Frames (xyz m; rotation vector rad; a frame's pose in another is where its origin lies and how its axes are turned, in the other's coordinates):
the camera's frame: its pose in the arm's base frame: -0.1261 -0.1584 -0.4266 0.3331 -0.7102 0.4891
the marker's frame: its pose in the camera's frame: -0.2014 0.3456 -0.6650 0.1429 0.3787 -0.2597
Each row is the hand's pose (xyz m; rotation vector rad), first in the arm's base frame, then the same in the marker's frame.
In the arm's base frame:
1: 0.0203 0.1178 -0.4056 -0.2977 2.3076 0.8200
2: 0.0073 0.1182 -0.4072 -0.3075 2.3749 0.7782
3: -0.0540 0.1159 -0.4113 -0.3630 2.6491 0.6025
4: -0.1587 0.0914 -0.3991 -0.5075 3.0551 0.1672
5: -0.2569 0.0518 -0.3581 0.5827 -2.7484 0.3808
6: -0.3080 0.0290 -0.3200 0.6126 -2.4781 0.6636
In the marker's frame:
1: 0.2166 -0.0290 0.6118 0.0210 2.6704 0.1762
2: 0.2043 -0.0244 0.6124 0.0300 2.7320 0.1300
3: 0.1466 -0.0048 0.6202 0.0591 2.9871 -0.0581
4: 0.0486 0.0185 0.6599 -0.0363 -2.8422 0.4265
5: -0.0383 0.0373 0.7304 0.0407 -2.3442 0.7434
6: -0.0789 0.0515 0.7828 0.0928 -2.0315 0.8947

